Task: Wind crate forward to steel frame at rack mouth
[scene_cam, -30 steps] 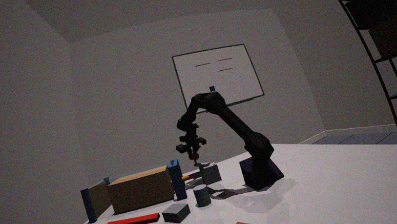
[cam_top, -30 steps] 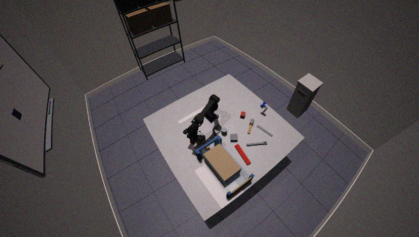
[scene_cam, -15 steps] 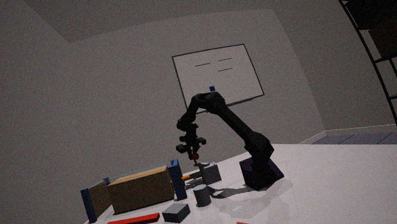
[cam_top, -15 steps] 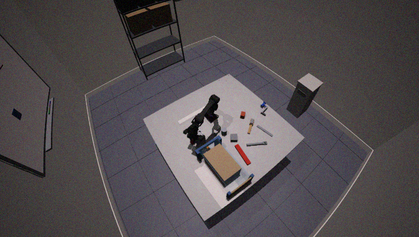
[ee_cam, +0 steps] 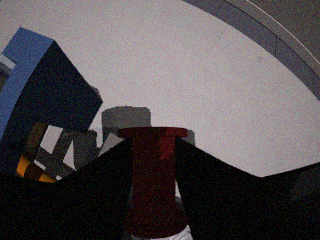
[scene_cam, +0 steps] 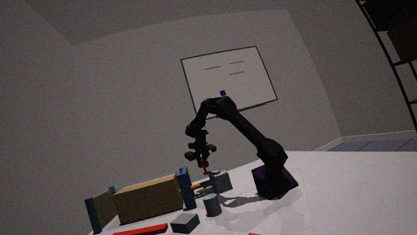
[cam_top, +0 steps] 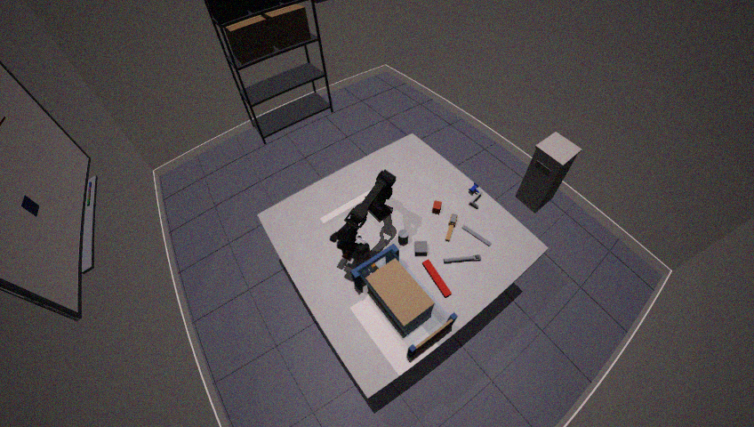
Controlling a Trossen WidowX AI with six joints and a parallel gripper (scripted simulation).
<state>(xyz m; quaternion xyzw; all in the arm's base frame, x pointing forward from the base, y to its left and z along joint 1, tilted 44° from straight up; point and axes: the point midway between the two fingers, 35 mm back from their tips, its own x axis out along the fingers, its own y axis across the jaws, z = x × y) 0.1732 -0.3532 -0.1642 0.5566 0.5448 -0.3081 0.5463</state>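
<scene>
Right now my gripper tip is 2 cm past the winch handle with red knob, 5 cm to the right of it and 4 cm above it. Also, from my gripper tip: grey block 19 cm ahead, 36 cm to the left, 13 cm below; blue frame 11 cm ahead, 9 cm to the left, 4 cm below; grey winch 6 cm behind, 10 cm to the left, 12 cm below.
</scene>
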